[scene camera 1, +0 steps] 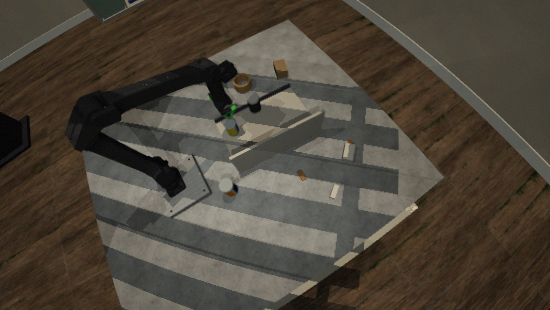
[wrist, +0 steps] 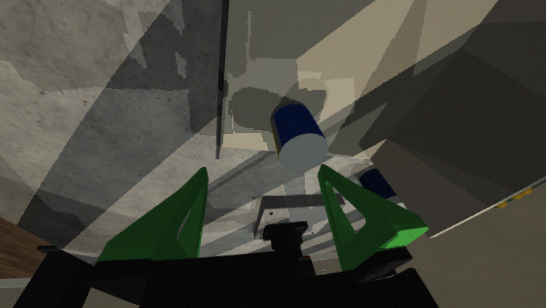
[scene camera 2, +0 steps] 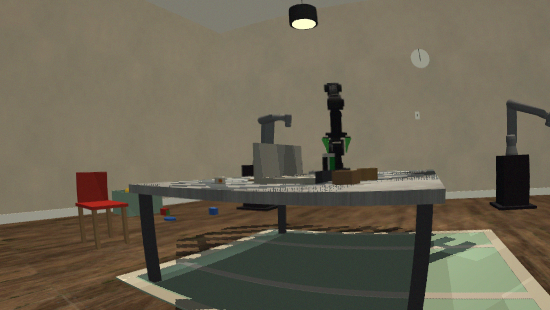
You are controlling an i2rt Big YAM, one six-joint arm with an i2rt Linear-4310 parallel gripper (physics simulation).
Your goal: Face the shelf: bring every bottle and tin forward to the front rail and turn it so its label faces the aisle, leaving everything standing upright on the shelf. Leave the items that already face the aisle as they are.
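Frame: origin at the arm's base, x ahead, y left, z up, level; centimetres.
Seen in the pictures: gripper, fingertip midpoint: (scene camera 1: pixel 225 111) (wrist: pixel 266 170) (scene camera 2: pixel 337 152); arm's base at its link origin: (scene camera 1: pixel 173 182) (wrist: pixel 284 228).
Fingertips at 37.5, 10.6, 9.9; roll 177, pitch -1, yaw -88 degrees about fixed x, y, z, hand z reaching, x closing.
Offsets run from my fingertips to a thing's middle, as dx, dy, dz. "*": to the spot under its first point. Level surfaces: height alone.
A blue and yellow tin {-1.3, -4.7, -6.9} (scene camera 1: pixel 231 128) (wrist: pixel 297 124) with a grey lid stands upright on the shelf floor {dz -10.4} (wrist: pixel 262 75), apart from the black front rail (scene camera 1: pixel 275 92) (wrist: pixel 221 90). A yellow strip shows on its rail-facing side in the wrist view. A black and green tin with a grey lid {+14.0, -0.5, -5.5} (scene camera 1: pixel 254 103) (scene camera 2: pixel 328 162) stands close to the rail. A white-lidded tin {-16.7, -28.5, -7.8} (scene camera 1: pixel 228 186), blue and orange, stands on the table beyond the shelf's end. My gripper (scene camera 2: pixel 337 152) (wrist: pixel 266 170) is open and empty, near the blue and yellow tin. The arm partly hides its fingers in scene camera 1.
The shelf's tall back panel {* +12.7, -26.4, -3.5} (scene camera 1: pixel 282 142) (scene camera 2: pixel 276 162) stands opposite the rail. A brown ring {+17.2, +18.4, -10.2} (scene camera 1: pixel 243 89) and a brown box {+39.2, +13.7, -10.2} (scene camera 1: pixel 280 69) lie outside the rail. Small boxes {+36.5, -44.3, -11.3} (scene camera 1: pixel 349 150) {+19.4, -55.0, -12.2} (scene camera 1: pixel 335 191) and a brown piece {+12.5, -40.8, -12.3} (scene camera 1: pixel 301 175) lie behind the panel. The arm's metal base plate (scene camera 1: pixel 195 187) is nearby.
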